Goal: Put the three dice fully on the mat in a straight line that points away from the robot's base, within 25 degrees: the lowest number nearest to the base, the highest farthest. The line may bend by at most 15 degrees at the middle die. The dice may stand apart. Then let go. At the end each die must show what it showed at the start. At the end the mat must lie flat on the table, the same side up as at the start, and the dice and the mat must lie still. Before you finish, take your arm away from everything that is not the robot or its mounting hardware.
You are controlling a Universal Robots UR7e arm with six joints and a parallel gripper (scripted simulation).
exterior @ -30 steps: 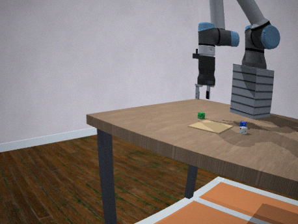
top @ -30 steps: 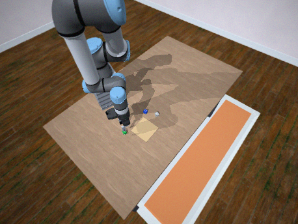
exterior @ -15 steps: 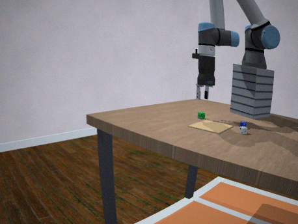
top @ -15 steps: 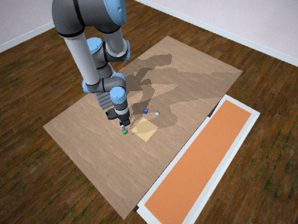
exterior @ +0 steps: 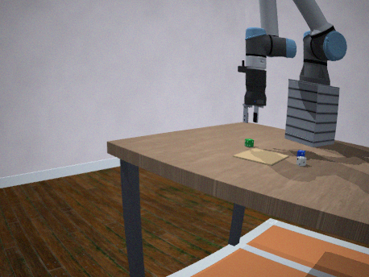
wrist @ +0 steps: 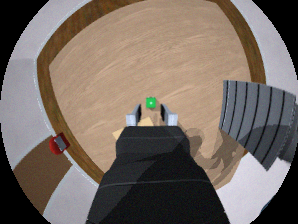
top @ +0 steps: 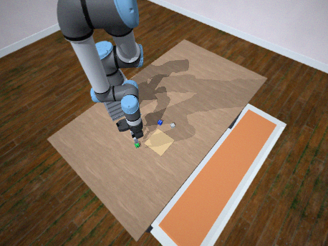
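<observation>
My gripper is now 90 mm above the green die. From my hand the other things lie so: tan mat (110 mm to the left, 100 mm below, 90 mm ahead); blue die (220 mm to the left, 90 mm below, 10 mm ahead); white die (250 mm to the left, 90 mm below, 90 mm ahead).
</observation>
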